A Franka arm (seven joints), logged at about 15 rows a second.
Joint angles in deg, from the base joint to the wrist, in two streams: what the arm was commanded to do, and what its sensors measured. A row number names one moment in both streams.
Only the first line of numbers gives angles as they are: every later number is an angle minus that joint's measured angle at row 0.
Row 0, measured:
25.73, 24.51, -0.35, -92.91, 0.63, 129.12, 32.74
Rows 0 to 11, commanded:
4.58, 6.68, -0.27, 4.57, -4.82, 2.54, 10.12
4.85, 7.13, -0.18, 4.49, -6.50, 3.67, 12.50
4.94, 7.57, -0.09, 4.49, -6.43, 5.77, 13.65
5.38, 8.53, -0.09, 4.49, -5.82, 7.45, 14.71
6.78, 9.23, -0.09, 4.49, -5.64, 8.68, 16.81
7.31, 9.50, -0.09, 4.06, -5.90, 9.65, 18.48
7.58, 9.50, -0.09, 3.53, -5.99, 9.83, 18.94
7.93, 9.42, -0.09, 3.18, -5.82, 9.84, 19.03
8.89, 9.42, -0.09, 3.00, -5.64, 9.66, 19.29
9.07, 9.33, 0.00, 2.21, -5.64, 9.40, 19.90
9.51, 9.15, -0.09, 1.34, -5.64, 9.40, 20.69
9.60, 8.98, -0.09, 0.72, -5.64, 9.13, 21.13
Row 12, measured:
9.30, 9.21, -0.02, 2.06, -5.04, 9.04, 18.97
